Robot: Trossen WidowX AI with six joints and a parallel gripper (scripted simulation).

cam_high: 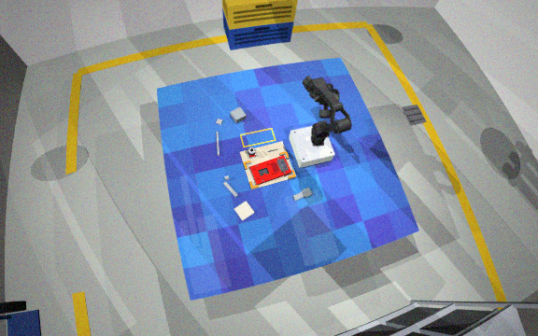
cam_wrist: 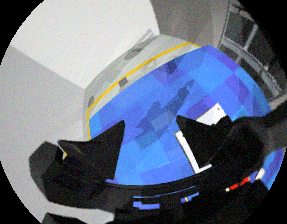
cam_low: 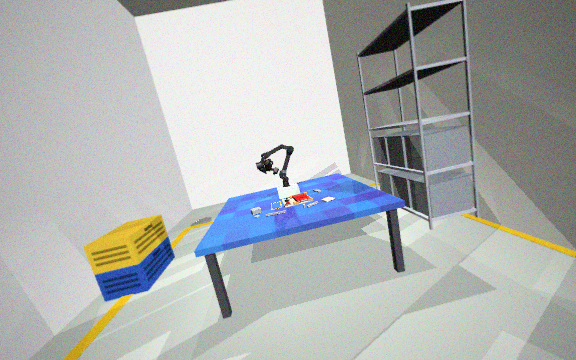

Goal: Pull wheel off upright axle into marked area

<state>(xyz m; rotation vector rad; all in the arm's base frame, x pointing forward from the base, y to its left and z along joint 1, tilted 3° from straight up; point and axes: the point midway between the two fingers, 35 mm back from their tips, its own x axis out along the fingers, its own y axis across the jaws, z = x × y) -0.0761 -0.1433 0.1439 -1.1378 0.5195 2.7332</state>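
Now: gripper tip 460 mm short of the wheel, 170 mm above it and 140 mm to the right of it. Round my gripper tip: flat tile (540 mm ahead, 460 mm to the left, 200 mm below); thin rod (640 mm ahead, 200 mm below, 50 mm to the left).
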